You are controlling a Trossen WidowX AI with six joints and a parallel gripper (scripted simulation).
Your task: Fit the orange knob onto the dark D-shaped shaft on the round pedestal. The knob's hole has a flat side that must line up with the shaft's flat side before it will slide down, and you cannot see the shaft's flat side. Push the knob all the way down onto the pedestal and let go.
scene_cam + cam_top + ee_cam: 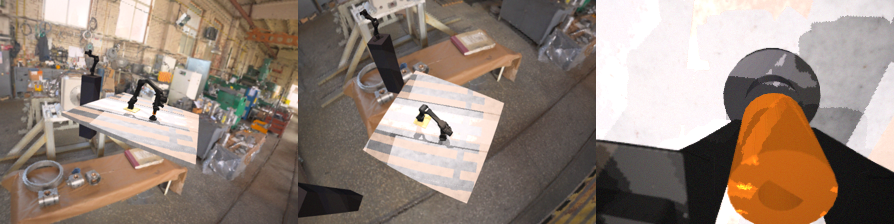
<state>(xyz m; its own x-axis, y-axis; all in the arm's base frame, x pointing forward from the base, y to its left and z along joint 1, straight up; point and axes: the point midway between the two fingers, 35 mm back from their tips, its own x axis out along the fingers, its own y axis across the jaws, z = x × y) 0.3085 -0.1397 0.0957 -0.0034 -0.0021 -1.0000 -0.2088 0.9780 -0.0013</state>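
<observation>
The orange knob is 20 mm above my gripper tip. From my gripper tip the other things lie so: D-shaped shaft 40 mm below.
</observation>
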